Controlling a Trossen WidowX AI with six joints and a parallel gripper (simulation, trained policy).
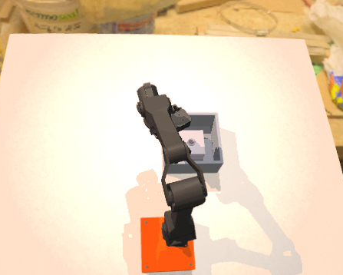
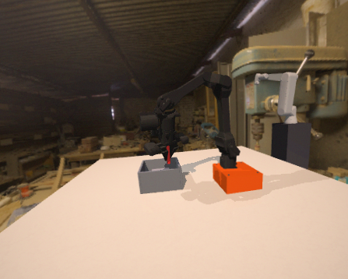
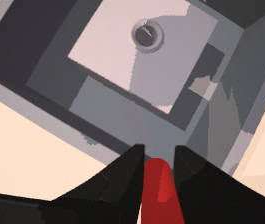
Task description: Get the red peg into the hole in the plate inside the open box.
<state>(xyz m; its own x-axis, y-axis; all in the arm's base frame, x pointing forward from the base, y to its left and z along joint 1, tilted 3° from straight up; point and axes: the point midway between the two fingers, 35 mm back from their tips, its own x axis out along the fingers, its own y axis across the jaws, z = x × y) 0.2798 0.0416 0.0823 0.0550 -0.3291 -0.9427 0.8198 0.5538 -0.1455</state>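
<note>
Right now the grey box is 110 mm below my gripper tip, 70 mm to the right of it and 40 mm ahead of it. Also, from my gripper tip: red peg (30 mm above, 20 mm to the left, 10 mm behind).
</note>
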